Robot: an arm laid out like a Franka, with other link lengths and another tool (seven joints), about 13 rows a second.
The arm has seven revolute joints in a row. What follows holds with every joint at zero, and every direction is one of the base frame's.
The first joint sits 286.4 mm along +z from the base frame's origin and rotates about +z.
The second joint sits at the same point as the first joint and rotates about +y.
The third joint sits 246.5 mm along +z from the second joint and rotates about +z.
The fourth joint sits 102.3 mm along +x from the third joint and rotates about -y.
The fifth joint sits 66 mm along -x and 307.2 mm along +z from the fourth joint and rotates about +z.
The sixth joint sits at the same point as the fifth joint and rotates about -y.
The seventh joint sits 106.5 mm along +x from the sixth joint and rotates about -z.
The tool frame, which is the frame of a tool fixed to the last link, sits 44 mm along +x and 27 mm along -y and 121.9 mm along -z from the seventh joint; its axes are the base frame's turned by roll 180, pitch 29 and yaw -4.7 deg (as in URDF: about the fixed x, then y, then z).
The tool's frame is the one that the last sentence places.
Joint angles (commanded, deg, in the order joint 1, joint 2, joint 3, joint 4, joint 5, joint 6, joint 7), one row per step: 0.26 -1.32 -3.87 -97.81 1.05 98.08 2.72; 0.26 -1.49 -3.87 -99.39 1.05 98.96 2.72; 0.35 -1.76 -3.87 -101.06 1.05 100.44 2.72; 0.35 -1.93 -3.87 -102.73 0.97 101.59 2.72; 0.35 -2.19 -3.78 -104.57 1.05 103.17 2.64; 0.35 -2.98 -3.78 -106.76 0.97 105.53 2.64; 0.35 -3.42 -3.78 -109.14 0.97 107.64 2.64; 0.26 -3.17 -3.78 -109.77 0.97 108.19 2.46; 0.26 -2.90 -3.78 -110.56 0.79 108.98 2.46; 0.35 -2.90 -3.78 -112.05 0.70 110.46 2.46; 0.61 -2.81 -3.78 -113.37 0.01 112.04 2.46; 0.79 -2.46 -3.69 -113.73 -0.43 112.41 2.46; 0.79 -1.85 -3.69 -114.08 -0.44 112.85 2.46; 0.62 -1.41 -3.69 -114.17 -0.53 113.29 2.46
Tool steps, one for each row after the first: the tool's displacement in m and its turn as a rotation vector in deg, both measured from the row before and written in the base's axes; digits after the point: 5 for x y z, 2 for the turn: -0.00118 0.00001 -0.00883 0.04 0.53 -0.01; -0.00046 0.00080 -0.00702 0.01 -0.08 0.06; -0.00119 -0.00012 -0.00883 -0.05 0.35 0.00; -0.00093 0.00103 -0.00828 0.09 -0.01 0.13; -0.00162 -0.00023 -0.00388 -0.09 -0.95 -0.02; -0.00209 0.00000 -0.00951 0.01 -0.17 -0.03; 0.00008 -0.00073 -0.00606 0.00 0.33 0.08; 0.00012 -0.00021 -0.00683 -0.18 0.28 0.04; -0.00082 0.00079 -0.00810 -0.09 0.02 0.10; 0.00005 0.00179 -0.00703 -0.67 -0.13 0.48; 0.00057 0.00220 -0.00507 -0.42 0.36 0.43; 0.00070 0.00002 -0.00752 -0.02 0.52 0.01; 0.00104 -0.00174 -0.00376 -0.11 0.09 -0.13
